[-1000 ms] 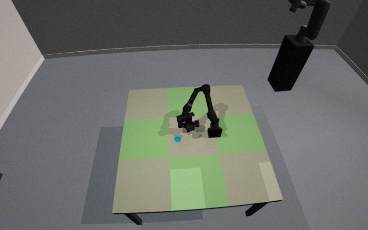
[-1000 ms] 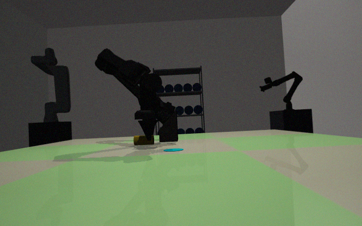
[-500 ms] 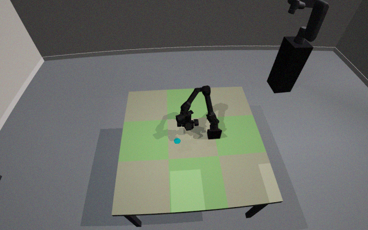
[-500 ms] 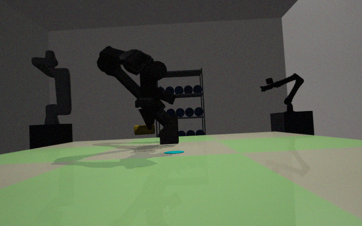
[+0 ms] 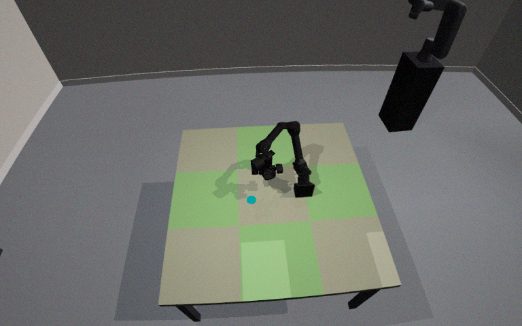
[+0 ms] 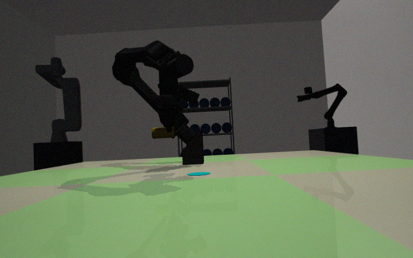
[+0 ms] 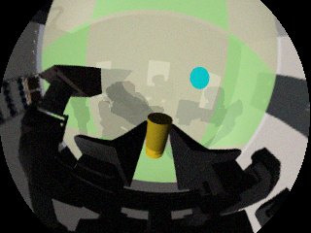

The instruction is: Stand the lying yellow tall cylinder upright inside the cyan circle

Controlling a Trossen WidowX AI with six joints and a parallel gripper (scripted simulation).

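Right now the flat cyan circle is 110 mm ahead of my gripper tip, 80 mm to the left of it and 120 mm below it. Round my gripper tip: yellow tall cylinder (20 mm to the right).
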